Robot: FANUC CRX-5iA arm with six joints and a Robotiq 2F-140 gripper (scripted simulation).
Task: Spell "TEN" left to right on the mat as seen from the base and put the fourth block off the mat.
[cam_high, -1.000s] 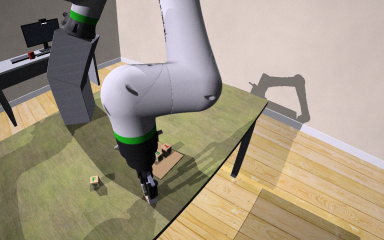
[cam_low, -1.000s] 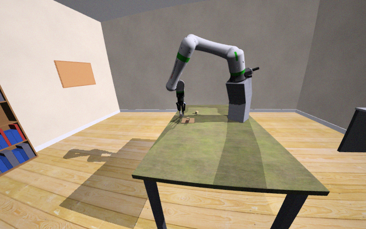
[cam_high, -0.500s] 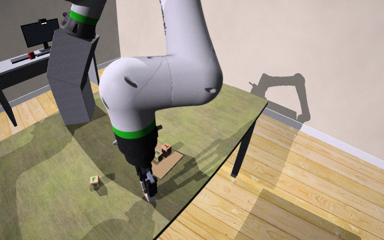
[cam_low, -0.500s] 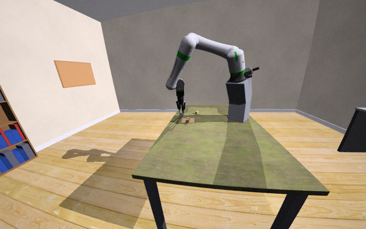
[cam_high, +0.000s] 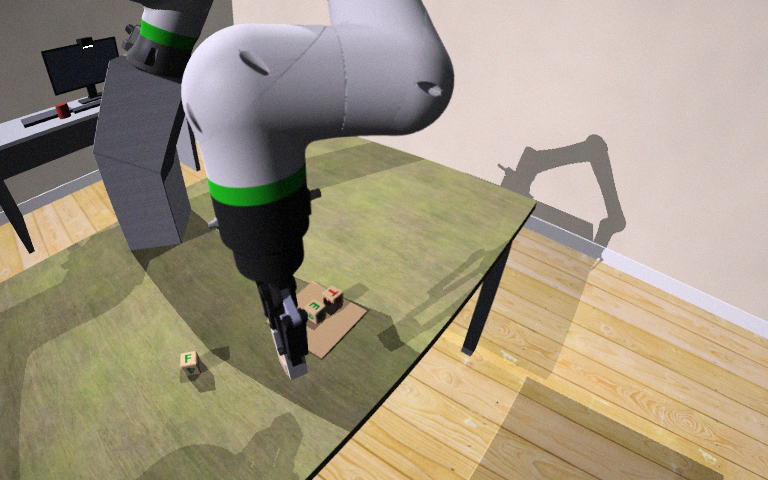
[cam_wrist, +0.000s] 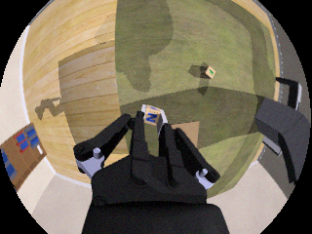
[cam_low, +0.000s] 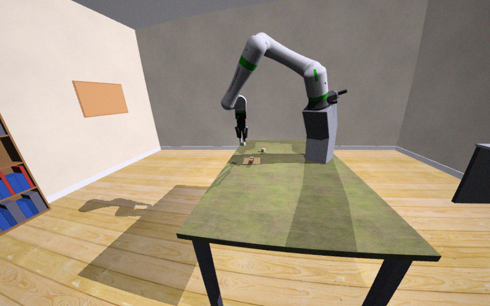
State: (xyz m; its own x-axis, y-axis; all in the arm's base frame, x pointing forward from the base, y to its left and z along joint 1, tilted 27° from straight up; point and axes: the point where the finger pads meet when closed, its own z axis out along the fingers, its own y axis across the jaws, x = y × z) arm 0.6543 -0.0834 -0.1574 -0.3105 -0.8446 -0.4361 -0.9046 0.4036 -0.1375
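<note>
My gripper is now 14 cm to the right of the mat, 12 cm above it and 10 cm past it. The rest, counted from my hand: N block (2 cm below); then F block (18 cm behind, 11 cm below, 10 cm to the right).
</note>
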